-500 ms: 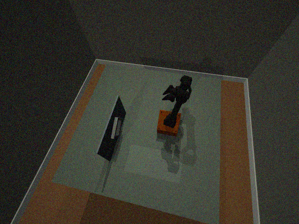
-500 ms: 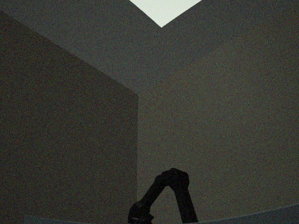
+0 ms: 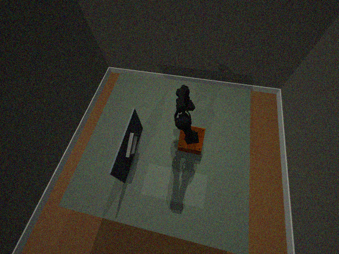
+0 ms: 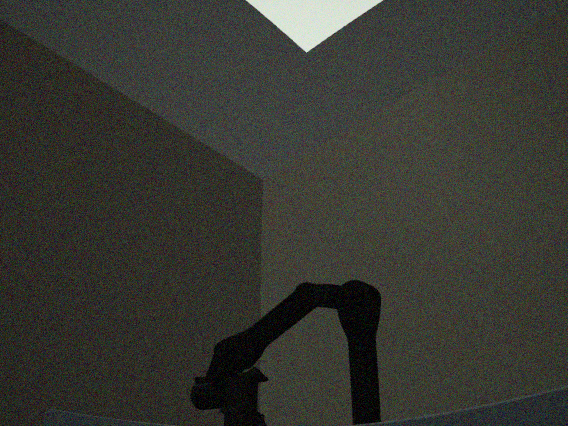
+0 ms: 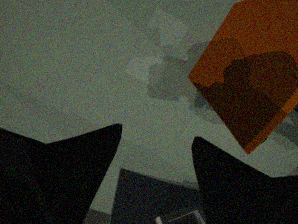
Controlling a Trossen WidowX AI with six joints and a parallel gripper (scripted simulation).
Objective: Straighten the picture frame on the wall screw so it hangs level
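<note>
Right now my gripper tip is 32 cm short of the picture frame, 26 cm to the right of it and 4 cm above it. The rest, counted from my gripper tip: wall panel: 33 cm ahead, 27 cm to the left, 5 cm below.
</note>
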